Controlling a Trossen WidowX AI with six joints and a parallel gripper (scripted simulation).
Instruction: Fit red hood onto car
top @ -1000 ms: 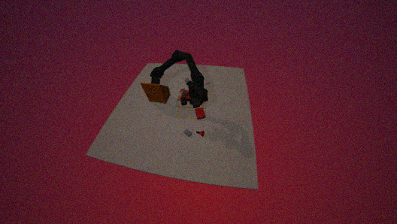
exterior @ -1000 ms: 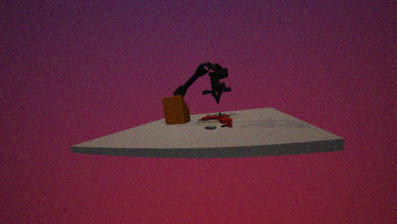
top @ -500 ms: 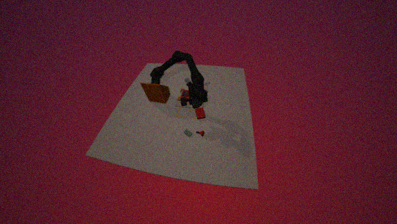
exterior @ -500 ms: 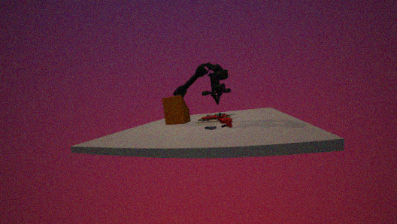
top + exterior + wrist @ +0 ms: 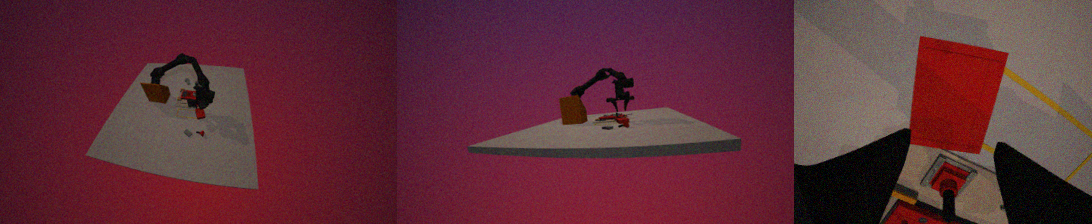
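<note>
Now: the red hood 10 mm to the right of my gripper tip and 60 mm below it. The rest, counted from my gripper tip: pale jig (100 mm behind, 180 mm to the left, 60 mm below).
</note>
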